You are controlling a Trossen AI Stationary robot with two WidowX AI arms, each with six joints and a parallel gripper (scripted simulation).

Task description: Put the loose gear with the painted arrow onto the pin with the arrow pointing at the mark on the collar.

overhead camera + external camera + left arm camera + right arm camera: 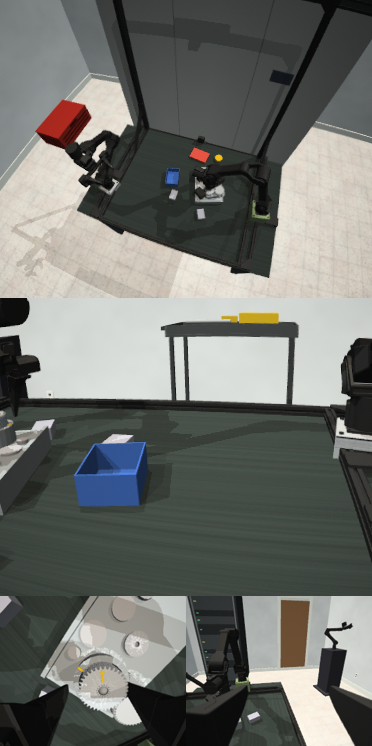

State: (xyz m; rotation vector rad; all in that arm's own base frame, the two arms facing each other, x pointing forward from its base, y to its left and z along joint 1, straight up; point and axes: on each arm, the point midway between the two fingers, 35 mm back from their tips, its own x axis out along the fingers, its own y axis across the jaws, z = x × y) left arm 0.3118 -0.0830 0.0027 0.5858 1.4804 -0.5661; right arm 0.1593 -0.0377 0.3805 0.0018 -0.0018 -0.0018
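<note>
The yellow mark is 40 mm below my left hand and 30 mm to the right of it. Round my left hand: blue bin 240 mm to the right, 100 mm below, 70 mm behind; then yellow disc 280 mm behind, 100 mm below, 40 mm to the left; then fixed gear 60 mm to the left, 60 mm below, 20 mm behind.
</note>
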